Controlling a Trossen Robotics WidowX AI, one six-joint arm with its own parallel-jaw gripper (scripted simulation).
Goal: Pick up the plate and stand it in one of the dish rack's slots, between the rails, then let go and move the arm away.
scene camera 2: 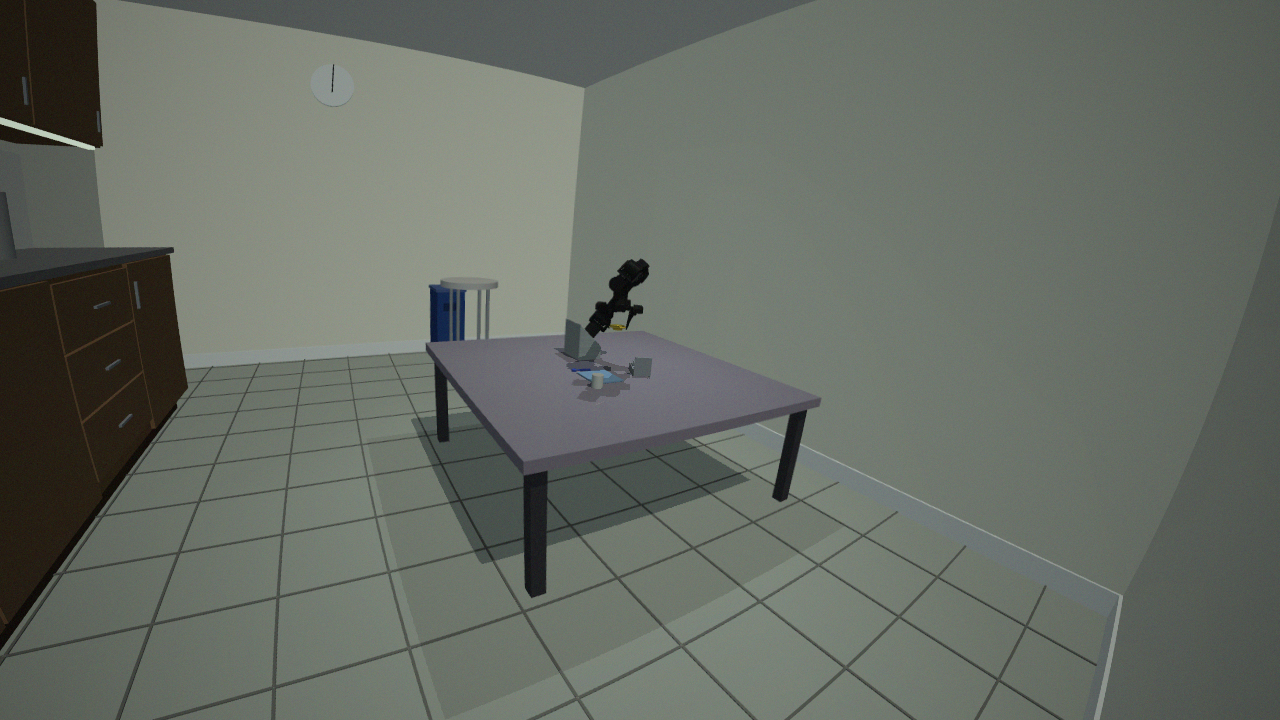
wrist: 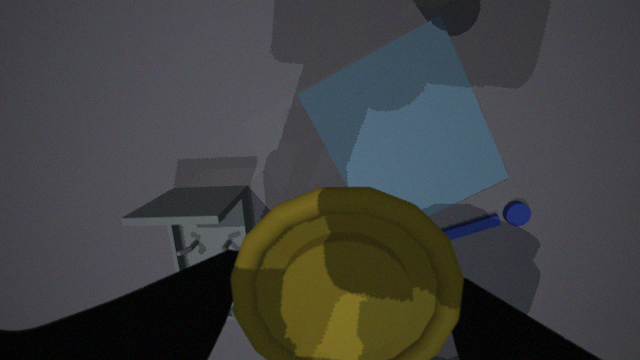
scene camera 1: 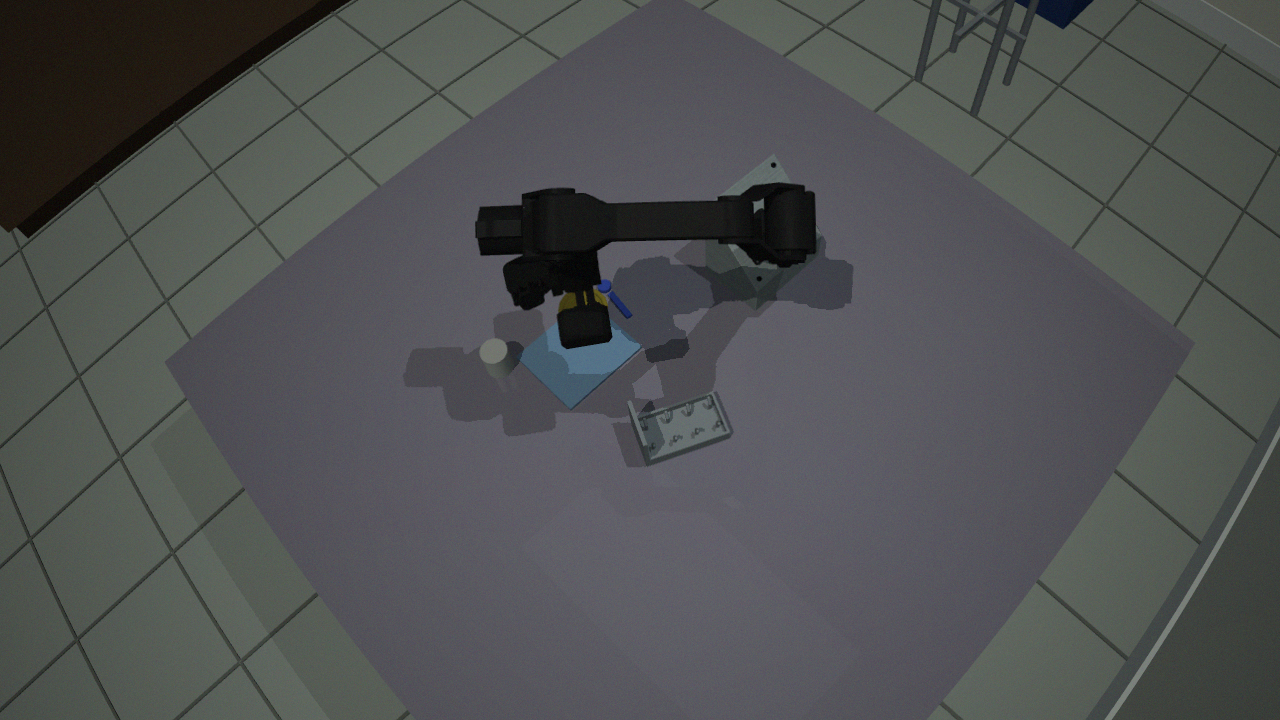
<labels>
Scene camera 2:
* my gripper
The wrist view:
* my gripper
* yellow plate: held by my gripper
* grey dish rack
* blue spoon
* light blue mat
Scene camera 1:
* my gripper
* white cup
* light blue mat
</labels>
